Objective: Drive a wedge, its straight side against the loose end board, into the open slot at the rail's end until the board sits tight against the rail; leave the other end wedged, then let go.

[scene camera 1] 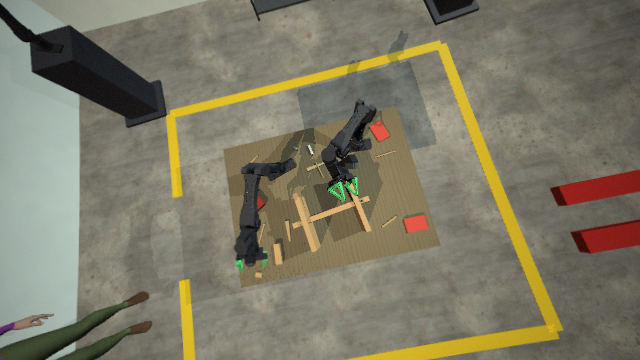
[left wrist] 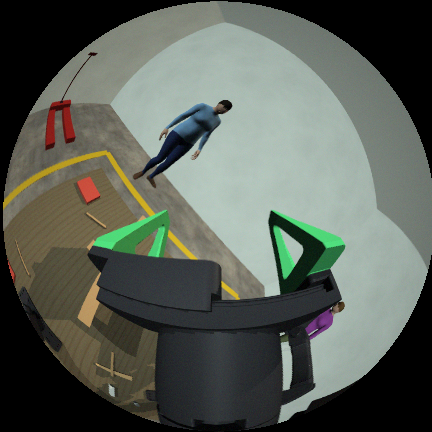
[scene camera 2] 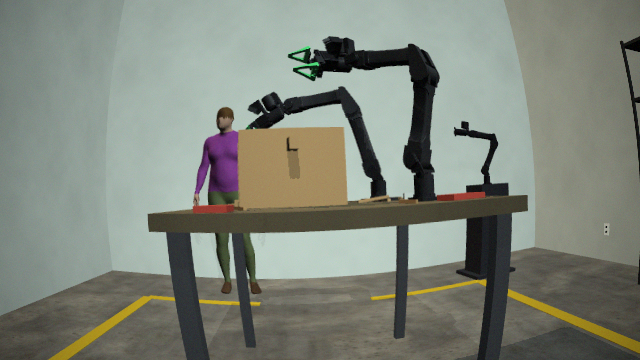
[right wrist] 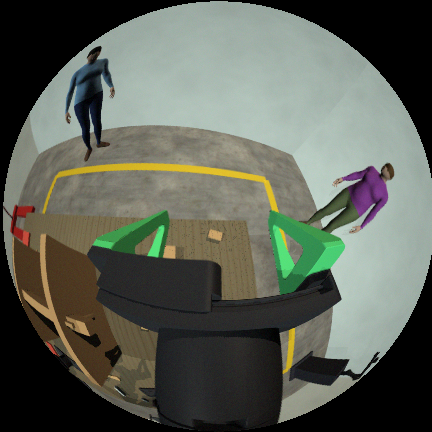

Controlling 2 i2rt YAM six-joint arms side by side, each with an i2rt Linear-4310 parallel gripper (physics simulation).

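Frame: origin at the left arm's base, x back, y right, z up, level; centimetres.
Seen in the pictures: left gripper, fingertip midpoint: (scene camera 1: 350,198) (left wrist: 218,215) (scene camera 2: 290,62); right gripper, fingertip midpoint: (scene camera 1: 253,270) (right wrist: 218,215); left arm's base at its link origin: (scene camera 1: 355,146) (scene camera 2: 424,200); right arm's base at its link origin: (scene camera 1: 281,169).
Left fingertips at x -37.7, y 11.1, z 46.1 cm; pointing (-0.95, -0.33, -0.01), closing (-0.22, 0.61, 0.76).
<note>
Offsets run from my left fingertips to a thing's middle. "spot": to the spot under its first point.
Two upright pale wooden end boards stand across a long rail @[dy +10.1, dx -3.1, dz -28.3 cm] (scene camera 1: 332,212). One board @[dy +24.3, dx -6.1, dz -34.7 cm] (scene camera 1: 306,225) is at the left in scene camera 1, the other board @[dy -4.3, dx +0.0, dz -34.7 cm] (scene camera 1: 363,216) (scene camera 2: 320,175) at the right. The rail's end @[spot: dy +28.7, dx -7.6, dz -26.5 cm] (scene camera 1: 297,225) (right wrist: 79,325) sticks out past the left board. A narrow pale piece @[dy +38.9, dx -9.9, dz -45.7 cm] (scene camera 1: 288,231) is close beyond it. Whether a wedge sits in either slot is too small to tell. My left gripper (scene camera 1: 345,188) (scene camera 2: 291,63) (left wrist: 218,215) is open and empty, high above the rail. My right gripper (scene camera 1: 252,262) (right wrist: 218,215) is open and empty near the table's near left corner.
Blocks @[dy +46.0, dx -22.5, dz -44.9 cm] (scene camera 1: 277,254) @[dy +59.2, dx -33.1, dz -45.7 cm] (scene camera 1: 258,275) lie by my right gripper. Thin sticks @[dy -22.9, dx -12.4, dz -45.7 cm] (scene camera 1: 389,221) @[dy -28.4, dx +29.2, dz -45.6 cm] (scene camera 1: 385,154) lie to the right, crossed sticks @[dy +16.1, dx +28.8, dz -45.7 cm] (scene camera 1: 316,166) behind the frame. Red blocks @[dy -27.7, dx +44.8, dz -45.4 cm] (scene camera 1: 380,131) @[dy -37.6, dx -15.5, dz -45.4 cm] (scene camera 1: 416,223) lie near the table's right side, another red block @[dy +57.1, dx +10.9, dz -44.6 cm] (scene camera 1: 260,202) beside my right arm.
</note>
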